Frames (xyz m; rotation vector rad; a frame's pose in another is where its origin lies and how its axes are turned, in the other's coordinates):
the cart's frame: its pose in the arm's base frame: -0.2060 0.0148 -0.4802 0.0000 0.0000 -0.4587
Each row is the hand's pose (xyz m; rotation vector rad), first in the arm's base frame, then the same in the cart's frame.
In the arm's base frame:
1: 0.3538 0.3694 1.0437 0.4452 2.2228 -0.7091
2: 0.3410 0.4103 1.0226 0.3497 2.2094 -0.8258
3: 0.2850 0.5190 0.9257 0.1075 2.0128 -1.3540
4: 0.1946 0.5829 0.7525 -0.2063 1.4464 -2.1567
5: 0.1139 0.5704 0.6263 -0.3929 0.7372 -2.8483
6: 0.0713 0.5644 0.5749 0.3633 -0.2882 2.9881
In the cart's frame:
1: 0.3449 0.5658 1.5239 -0.0700 2.2105 -0.4613
2: 0.3153 0.5968 1.5028 -0.1571 2.1662 -0.5715
3: 0.2170 0.6695 1.4059 -0.3354 1.8861 -1.0576
4: 0.1076 0.6868 1.2327 -0.4871 1.2520 -1.7814
5: 0.0408 0.6398 1.1065 -0.4898 0.5596 -2.4170
6: 0.0053 0.6156 1.0551 -0.3940 0.1861 -2.7720

